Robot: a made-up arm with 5 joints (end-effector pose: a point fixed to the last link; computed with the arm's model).
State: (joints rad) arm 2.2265 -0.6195 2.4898 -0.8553 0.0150
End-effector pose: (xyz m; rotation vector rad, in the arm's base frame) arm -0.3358 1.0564 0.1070 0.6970 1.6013 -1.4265
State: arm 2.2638 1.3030 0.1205 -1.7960 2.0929
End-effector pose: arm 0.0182 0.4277 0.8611 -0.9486 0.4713 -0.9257
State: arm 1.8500 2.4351 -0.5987 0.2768 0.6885
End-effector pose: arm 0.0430 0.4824 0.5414 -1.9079 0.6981 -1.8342
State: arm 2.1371 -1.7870 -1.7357 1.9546 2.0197
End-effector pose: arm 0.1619 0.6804 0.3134 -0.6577 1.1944 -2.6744
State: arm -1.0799 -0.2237 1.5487 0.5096 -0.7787
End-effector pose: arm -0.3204 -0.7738 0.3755 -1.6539 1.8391 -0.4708
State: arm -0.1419 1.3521 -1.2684 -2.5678 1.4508
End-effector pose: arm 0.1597 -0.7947 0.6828 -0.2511 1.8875 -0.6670
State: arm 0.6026 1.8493 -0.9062 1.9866 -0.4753
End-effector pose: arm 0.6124 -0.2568 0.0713 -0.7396 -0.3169 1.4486
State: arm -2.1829 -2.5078 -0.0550 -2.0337 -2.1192
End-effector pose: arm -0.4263 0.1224 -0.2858 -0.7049 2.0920 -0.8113
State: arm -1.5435 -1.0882 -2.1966 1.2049 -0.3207
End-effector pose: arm -0.1343 -0.3599 0.2983 2.3363 -0.7995 -0.3785
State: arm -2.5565 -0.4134 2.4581 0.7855 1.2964
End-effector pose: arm -0.6855 0.2012 0.5113 0.3763 -1.7397 2.5461
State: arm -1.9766 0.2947 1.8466 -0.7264 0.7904
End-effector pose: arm -0.9059 -0.5578 0.5649 -1.0332 0.7195 -1.1477
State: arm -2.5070 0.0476 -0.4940 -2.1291 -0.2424
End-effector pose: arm -1.1055 -0.0546 0.4642 2.1921 0.9260 1.5374
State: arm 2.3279 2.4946 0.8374 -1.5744 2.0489
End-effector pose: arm 0.3391 0.0315 0.5155 -0.7650 1.7377 -0.7927
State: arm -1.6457 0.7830 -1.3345 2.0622 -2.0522
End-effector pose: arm -0.5031 -0.3072 0.2176 -1.1577 0.3637 0.4110
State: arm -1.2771 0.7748 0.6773 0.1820 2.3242
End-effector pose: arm -0.3083 -0.8158 0.1774 0.9697 -1.4354 -0.5078
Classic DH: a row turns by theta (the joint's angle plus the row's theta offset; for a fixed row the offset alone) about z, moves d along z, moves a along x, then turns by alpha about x. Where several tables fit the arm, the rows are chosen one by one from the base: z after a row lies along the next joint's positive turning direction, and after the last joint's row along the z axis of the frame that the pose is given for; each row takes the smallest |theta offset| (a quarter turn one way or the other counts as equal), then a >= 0, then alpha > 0; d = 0 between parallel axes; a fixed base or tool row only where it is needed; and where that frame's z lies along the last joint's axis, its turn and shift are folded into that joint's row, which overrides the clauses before.
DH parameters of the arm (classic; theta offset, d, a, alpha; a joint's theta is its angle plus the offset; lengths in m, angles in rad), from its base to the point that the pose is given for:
joint 1: 0 0.19 0.368 1.5708
joint 2: 1.5708 0.352 0.072 -1.5708
joint 3: 0 -0.25 0.03 -1.5708
joint 4: 0 -0.049 -0.361 -1.5708
joint 5: 1.5708 0.042 0.084 1.5708
tool (fixed): 1.5708 -0.061 0 0

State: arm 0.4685 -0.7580 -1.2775 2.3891 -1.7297
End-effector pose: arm 0.6311 -0.3178 0.1923 0.6387 0.7334 2.7887
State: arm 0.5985 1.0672 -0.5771 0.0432 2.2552
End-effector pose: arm 0.6228 0.2878 0.3342 -2.6216 -0.5935 -1.5860
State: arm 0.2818 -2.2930 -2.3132 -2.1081 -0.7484
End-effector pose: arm -0.0103 -0.4500 -0.0704 -1.8462 0.5688 -1.7355
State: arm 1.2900 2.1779 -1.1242 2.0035 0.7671
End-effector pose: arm 0.6382 0.2322 -0.0169 -0.0178 0.3138 2.2320
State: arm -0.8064 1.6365 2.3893 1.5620 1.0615
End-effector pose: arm -0.0534 -0.4301 -0.0304 -0.0081 1.6173 2.6160
